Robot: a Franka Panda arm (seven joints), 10 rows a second.
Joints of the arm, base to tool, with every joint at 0 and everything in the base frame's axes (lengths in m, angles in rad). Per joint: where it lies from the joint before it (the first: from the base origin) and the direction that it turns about. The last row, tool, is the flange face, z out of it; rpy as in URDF.
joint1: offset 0 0 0.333 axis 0 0 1
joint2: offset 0 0 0 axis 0 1 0
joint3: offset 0 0 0.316 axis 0 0 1
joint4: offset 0.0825 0 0 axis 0 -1 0
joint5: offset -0.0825 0 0.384 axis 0 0 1
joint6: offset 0 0 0 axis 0 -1 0
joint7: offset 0.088 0 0 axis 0 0 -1
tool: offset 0 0 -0.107 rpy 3.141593 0 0
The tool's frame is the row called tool.
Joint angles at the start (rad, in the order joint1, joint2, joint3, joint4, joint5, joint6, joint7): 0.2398 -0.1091 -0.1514 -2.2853 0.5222 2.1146 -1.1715
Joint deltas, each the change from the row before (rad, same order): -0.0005 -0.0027 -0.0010 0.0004 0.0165 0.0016 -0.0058; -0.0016 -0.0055 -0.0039 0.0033 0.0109 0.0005 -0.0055; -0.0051 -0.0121 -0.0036 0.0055 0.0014 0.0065 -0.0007; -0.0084 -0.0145 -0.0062 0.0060 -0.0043 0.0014 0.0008; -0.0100 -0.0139 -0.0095 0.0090 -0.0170 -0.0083 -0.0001; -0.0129 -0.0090 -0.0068 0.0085 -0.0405 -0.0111 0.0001; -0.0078 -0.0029 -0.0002 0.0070 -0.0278 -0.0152 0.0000; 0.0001 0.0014 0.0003 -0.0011 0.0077 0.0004 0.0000
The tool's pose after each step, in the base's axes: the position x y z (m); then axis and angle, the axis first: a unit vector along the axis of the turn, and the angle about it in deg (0 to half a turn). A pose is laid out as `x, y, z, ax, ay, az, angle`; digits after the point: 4 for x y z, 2 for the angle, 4 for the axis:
0.4916, 0.0658, 0.3999, -0.8812, -0.4627, -0.0972, 155.38
0.4926, 0.0634, 0.4044, -0.8814, -0.4605, -0.1052, 155.15
0.4943, 0.0586, 0.4133, -0.8816, -0.4571, -0.1173, 155.66
0.4954, 0.0508, 0.4231, -0.8824, -0.4527, -0.1280, 156.27
0.4961, 0.0406, 0.4331, -0.8823, -0.4512, -0.1339, 157.13
0.4963, 0.0296, 0.4398, -0.8809, -0.4550, -0.1303, 158.81
0.4959, 0.0252, 0.4428, -0.8790, -0.4607, -0.1232, 159.68
0.4959, 0.0258, 0.4418, -0.8798, -0.4588, -0.1241, 159.32

